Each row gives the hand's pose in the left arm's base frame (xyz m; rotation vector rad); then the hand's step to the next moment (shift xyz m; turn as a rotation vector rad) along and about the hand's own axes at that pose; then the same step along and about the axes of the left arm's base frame.
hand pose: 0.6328 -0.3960 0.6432 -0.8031 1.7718 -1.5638
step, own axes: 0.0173 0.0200 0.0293 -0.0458 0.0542 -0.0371
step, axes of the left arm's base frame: 0.0119 -0.0292 -0.0237 -0.0031 0.0644 -0.0475
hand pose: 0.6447 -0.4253 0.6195 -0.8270 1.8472 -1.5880
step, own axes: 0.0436 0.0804 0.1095 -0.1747 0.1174 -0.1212
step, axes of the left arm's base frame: 0.0465 -0.0949 -0.0959 0.0118 0.2230 -0.0955
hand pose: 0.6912 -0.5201 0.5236 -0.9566 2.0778 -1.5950
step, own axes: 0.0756 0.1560 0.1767 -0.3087 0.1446 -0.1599
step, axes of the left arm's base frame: 0.0126 -0.1559 -0.1918 0.0742 0.3470 -0.1258
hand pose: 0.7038 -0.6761 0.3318 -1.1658 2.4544 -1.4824
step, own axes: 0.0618 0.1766 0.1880 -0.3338 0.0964 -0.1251
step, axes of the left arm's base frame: -0.0710 -0.1321 -0.2187 0.1337 0.3243 -0.1154
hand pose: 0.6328 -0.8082 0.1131 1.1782 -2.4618 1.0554
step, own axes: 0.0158 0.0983 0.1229 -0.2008 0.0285 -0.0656
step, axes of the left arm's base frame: -0.0706 -0.0521 -0.1316 0.1035 0.1760 -0.0612
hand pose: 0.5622 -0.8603 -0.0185 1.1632 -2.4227 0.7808
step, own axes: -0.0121 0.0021 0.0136 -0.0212 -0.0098 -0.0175
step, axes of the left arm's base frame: 0.0048 0.0001 -0.0177 0.0218 0.0184 0.0061
